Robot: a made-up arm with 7 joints.
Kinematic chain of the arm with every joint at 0, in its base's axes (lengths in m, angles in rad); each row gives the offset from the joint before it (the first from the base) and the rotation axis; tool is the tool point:
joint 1: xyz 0 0 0.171 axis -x
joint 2: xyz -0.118 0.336 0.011 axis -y
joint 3: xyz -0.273 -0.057 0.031 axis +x
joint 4: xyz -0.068 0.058 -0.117 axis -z
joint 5: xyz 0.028 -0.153 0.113 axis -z
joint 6: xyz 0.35 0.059 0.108 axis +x
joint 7: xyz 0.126 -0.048 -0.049 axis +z
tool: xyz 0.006 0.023 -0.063
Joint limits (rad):
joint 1: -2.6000..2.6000
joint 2: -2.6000..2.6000
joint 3: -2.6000..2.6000
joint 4: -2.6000..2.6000
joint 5: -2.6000..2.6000
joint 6: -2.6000..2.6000
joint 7: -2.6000..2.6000
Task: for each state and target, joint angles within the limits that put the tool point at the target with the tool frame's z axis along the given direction. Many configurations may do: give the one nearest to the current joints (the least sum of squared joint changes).
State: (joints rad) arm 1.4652 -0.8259 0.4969 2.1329 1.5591 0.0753 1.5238
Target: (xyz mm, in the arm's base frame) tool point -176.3 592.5 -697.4 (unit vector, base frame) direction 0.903 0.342 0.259
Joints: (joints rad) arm 1.5748 -1.1503 0.2744 2.5147 2.0179 0.0584 1.5662
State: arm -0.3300 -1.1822 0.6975 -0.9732 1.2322 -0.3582 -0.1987
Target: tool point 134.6 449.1 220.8 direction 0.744 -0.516 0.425
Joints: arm -0.4470 -0.9477 0.4979 -1.2075 0.9372 -0.2197 -0.1596
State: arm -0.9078 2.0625 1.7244 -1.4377 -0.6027 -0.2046 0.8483
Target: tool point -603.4 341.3 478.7 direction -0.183 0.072 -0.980
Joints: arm -1.2829 1.7111 1.3282 -1.2406 -0.3233 -0.3240 0.8430
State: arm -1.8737 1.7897 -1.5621 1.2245 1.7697 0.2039 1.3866
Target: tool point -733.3 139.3 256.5 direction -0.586 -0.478 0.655
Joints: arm -2.3560 1.0878 -0.9667 0.6751 1.0910 0.4007 1.3791
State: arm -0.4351 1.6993 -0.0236 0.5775 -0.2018 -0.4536 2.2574
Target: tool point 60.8 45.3 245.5 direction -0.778 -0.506 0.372
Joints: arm -0.4121 1.1098 0.8354 -0.0262 0.3087 -0.5294 2.3362
